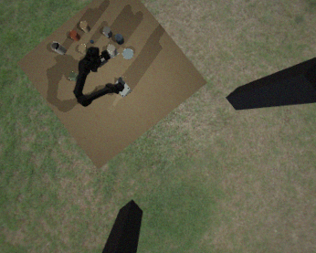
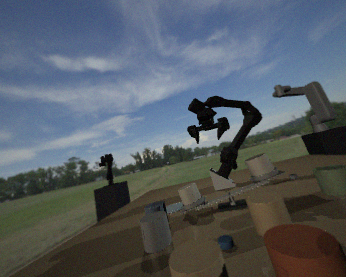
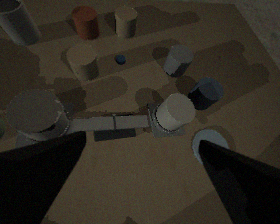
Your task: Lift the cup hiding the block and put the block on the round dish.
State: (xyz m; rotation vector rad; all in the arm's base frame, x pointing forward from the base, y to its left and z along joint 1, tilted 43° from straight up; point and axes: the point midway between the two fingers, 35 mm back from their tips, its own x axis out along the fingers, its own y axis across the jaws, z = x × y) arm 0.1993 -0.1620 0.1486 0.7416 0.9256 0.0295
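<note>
My gripper tip is 200 mm above the grey block, 120 mm to the left of it and 80 mm short of it. The rest, counted from my gripper tip: small blue disc 300 mm ahead, 230 mm below, 30 mm to the right; round pale blue dish 230 mm below, 220 mm to the right, 20 mm behind; green cylinder 300 mm to the left, 200 mm below, 110 mm ahead.
</note>
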